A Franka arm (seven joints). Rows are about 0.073 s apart.
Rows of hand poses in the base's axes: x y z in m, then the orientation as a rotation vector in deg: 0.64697 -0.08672 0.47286 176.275 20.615 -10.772; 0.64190 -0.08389 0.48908 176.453 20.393 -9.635; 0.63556 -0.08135 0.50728 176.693 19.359 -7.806; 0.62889 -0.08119 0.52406 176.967 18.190 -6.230; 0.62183 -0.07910 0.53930 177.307 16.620 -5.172; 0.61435 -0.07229 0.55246 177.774 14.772 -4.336; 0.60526 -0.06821 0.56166 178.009 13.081 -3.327; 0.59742 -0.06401 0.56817 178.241 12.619 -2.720; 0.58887 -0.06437 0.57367 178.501 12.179 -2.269
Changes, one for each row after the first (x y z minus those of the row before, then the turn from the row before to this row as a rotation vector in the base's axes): -0.00507 0.00283 0.01622 0.162 -0.726 -0.146; -0.00634 0.00254 0.01820 0.134 -1.185 -0.658; -0.00667 0.00016 0.01678 0.166 -1.019 -0.752; -0.00706 0.00209 0.01524 0.186 -0.686 -1.019; -0.00748 0.00681 0.01316 0.296 -0.536 -1.208; -0.00909 0.00408 0.00920 0.109 -0.657 -1.087; -0.00784 0.00420 0.00651 0.211 -0.381 -0.305; -0.00855 -0.00036 0.00550 0.238 -0.278 -0.293
